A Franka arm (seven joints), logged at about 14 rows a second.
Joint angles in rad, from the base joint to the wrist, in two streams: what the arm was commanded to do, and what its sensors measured. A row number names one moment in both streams.
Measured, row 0: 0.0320, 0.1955, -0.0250, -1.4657, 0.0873, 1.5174, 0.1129
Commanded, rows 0 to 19: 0.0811, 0.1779, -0.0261, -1.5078, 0.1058, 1.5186, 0.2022; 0.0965, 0.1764, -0.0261, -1.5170, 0.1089, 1.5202, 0.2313; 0.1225, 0.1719, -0.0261, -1.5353, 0.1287, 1.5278, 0.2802; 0.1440, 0.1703, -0.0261, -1.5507, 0.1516, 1.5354, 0.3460; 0.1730, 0.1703, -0.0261, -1.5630, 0.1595, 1.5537, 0.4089; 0.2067, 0.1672, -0.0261, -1.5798, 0.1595, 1.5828, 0.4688; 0.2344, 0.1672, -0.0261, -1.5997, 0.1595, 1.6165, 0.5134; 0.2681, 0.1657, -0.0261, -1.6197, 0.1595, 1.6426, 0.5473; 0.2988, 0.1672, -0.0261, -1.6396, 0.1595, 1.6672, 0.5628; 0.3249, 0.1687, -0.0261, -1.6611, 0.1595, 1.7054, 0.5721; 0.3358, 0.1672, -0.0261, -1.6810, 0.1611, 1.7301, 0.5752; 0.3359, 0.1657, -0.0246, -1.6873, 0.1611, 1.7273, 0.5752; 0.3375, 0.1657, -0.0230, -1.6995, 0.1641, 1.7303, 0.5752; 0.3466, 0.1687, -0.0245, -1.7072, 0.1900, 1.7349, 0.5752; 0.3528, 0.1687, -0.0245, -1.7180, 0.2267, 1.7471, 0.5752; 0.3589, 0.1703, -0.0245, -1.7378, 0.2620, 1.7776, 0.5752; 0.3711, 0.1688, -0.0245, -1.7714, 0.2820, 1.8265, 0.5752; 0.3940, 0.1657, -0.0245, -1.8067, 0.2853, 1.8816, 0.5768; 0.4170, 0.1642, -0.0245, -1.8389, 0.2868, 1.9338, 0.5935; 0.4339, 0.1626, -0.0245, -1.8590, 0.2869, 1.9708, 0.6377
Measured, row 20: 0.3919, 0.1942, -0.0192, -1.7847, 0.2645, 1.8962, 0.5822
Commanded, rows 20 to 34: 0.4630, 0.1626, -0.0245, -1.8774, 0.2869, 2.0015, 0.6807; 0.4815, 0.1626, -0.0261, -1.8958, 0.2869, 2.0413, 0.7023; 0.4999, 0.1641, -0.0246, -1.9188, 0.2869, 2.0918, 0.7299; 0.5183, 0.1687, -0.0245, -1.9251, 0.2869, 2.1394, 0.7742; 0.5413, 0.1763, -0.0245, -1.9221, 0.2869, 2.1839, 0.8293; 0.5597, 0.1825, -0.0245, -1.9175, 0.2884, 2.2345, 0.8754; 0.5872, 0.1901, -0.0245, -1.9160, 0.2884, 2.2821, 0.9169; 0.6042, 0.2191, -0.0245, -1.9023, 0.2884, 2.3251, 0.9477; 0.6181, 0.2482, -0.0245, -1.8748, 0.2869, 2.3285, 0.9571; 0.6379, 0.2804, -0.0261, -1.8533, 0.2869, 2.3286, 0.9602; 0.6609, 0.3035, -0.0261, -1.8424, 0.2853, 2.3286, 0.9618; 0.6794, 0.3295, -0.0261, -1.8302, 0.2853, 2.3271, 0.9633; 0.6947, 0.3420, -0.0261, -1.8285, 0.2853, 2.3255, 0.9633; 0.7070, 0.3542, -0.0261, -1.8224, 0.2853, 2.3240, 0.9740; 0.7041, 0.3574, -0.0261, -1.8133, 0.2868, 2.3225, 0.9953
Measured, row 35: 0.6929, 0.3319, -0.0176, -1.8566, 0.2681, 2.3317, 0.9656
